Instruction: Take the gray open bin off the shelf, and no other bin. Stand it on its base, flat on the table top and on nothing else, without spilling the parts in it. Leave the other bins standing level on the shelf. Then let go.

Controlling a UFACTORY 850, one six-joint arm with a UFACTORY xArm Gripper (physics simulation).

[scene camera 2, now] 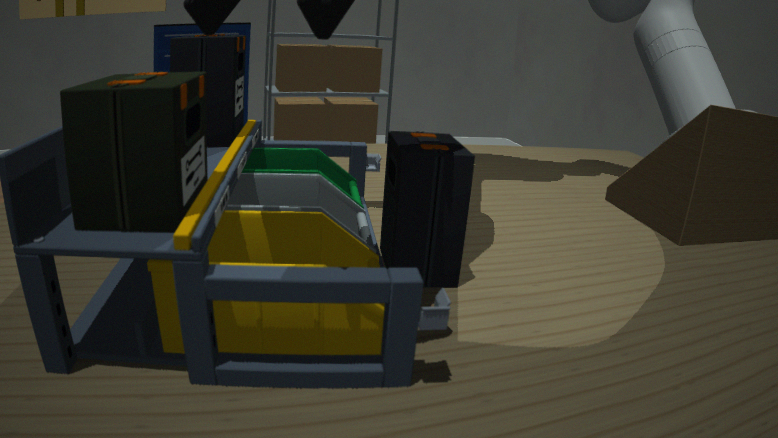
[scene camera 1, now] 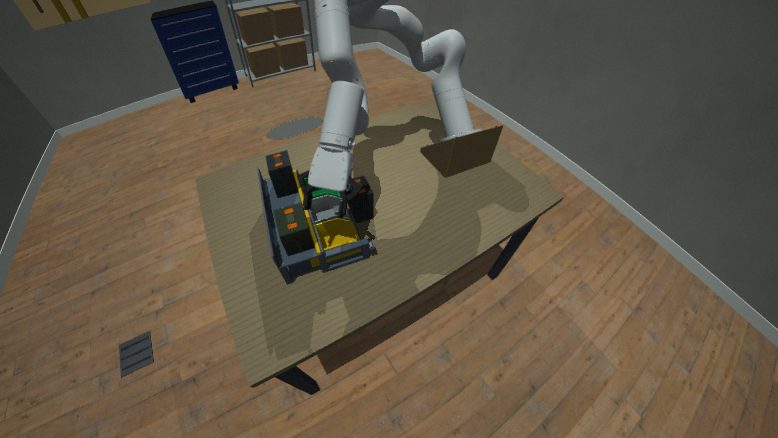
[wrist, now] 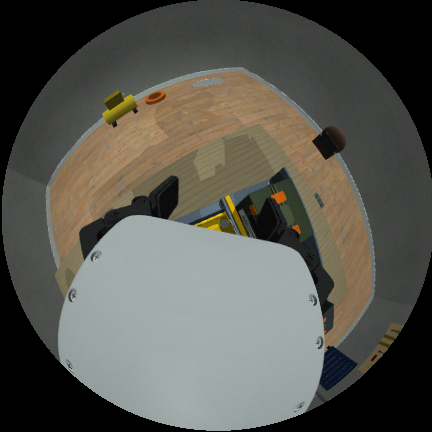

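Note:
The gray open bin stands in the lower front of the shelf, between the green bin and the yellow bin. The bins look level. The parts in the gray bin cannot be made out. My gripper is open and empty, pointing down. In the second scene view its fingertips are well above the bins, one towards the shelf's upper deck and one over the bins. The gray bin is hidden in the wrist view.
A black case stands on the table close in front of the bins. An olive case and another black case stand on the upper deck. A brown angled panel stands by the arm's base.

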